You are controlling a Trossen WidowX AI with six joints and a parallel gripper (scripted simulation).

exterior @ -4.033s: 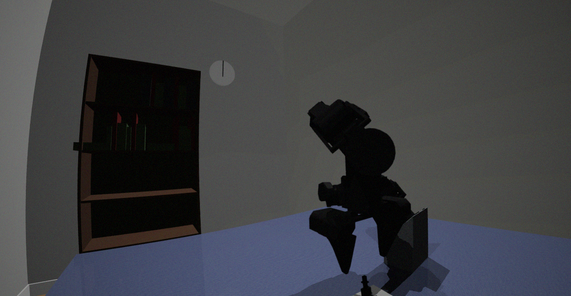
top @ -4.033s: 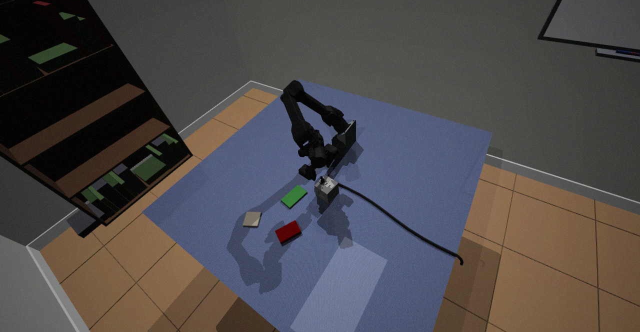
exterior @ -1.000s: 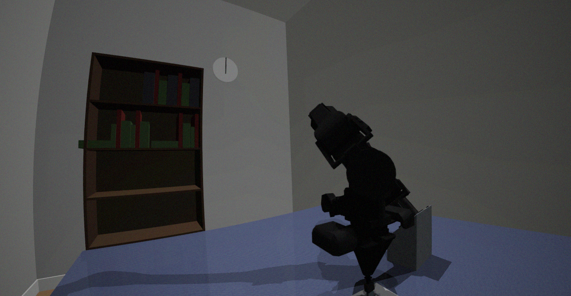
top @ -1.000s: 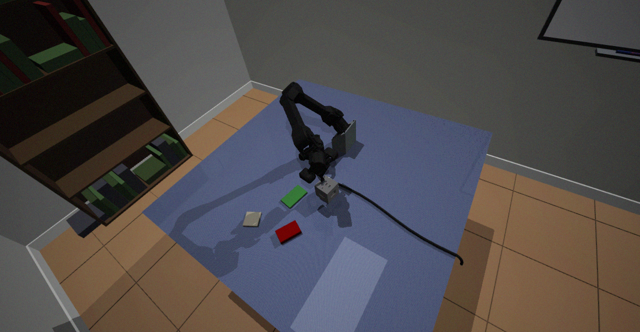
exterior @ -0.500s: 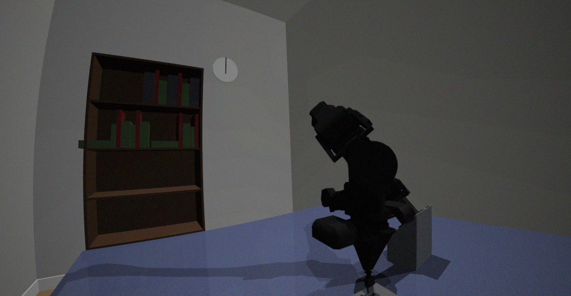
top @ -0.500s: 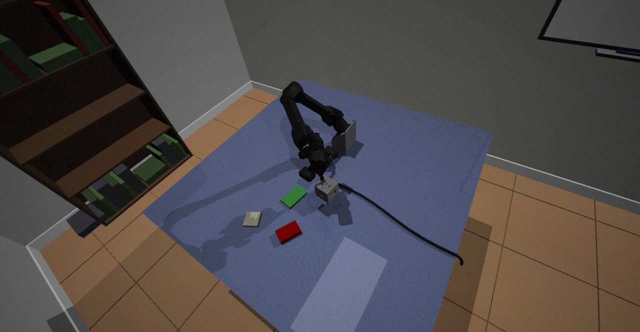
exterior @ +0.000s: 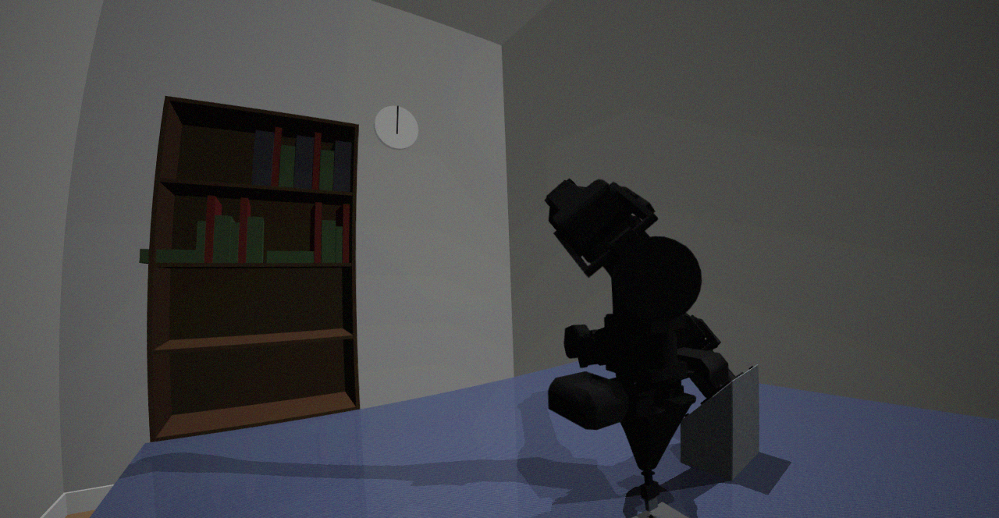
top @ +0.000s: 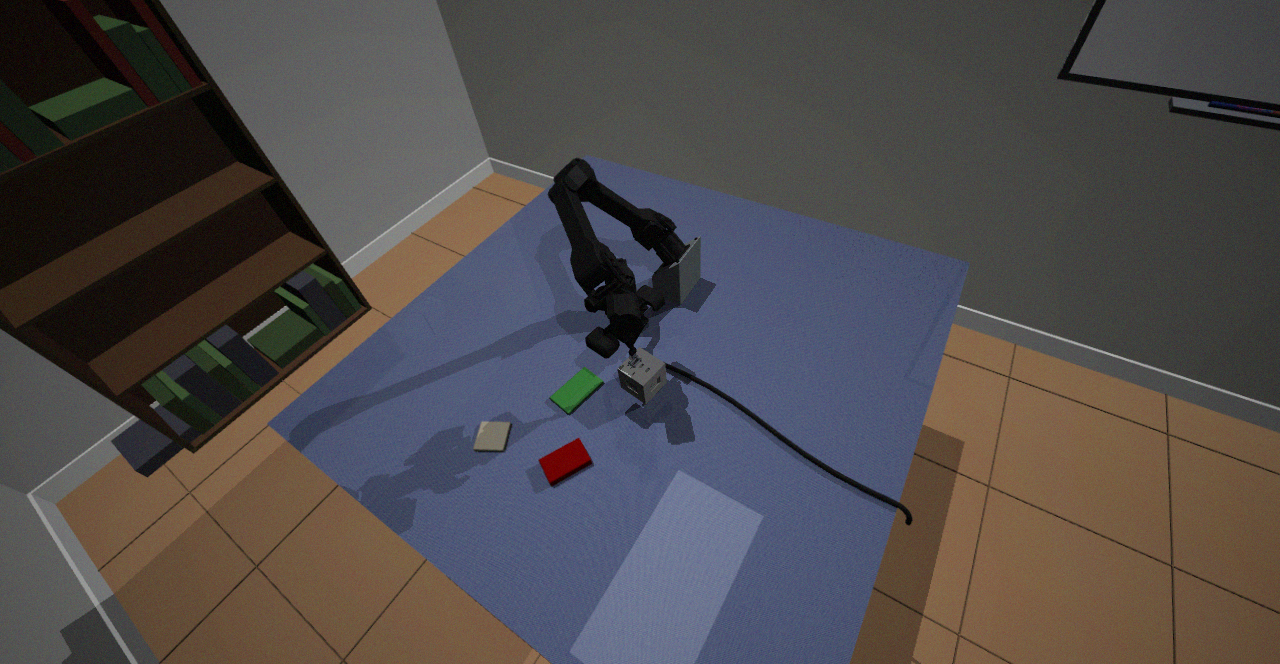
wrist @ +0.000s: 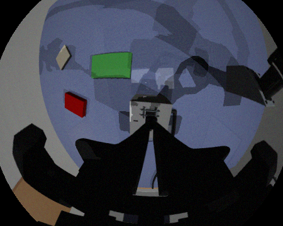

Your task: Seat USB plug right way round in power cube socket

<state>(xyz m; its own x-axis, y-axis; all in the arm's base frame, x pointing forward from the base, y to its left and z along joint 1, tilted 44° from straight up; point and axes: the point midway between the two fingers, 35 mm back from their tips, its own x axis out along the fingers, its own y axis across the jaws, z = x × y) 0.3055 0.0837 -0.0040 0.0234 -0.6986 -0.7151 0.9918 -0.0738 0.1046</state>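
The usb plug is 20 mm below my gripper tip. From my gripper tip the other things lie so: green card (130 mm below, 100 mm to the right, 100 mm ahead); beige tile (290 mm ahead, 190 mm to the right, 130 mm below); red block (250 mm ahead, 120 mm below, 10 mm to the right).
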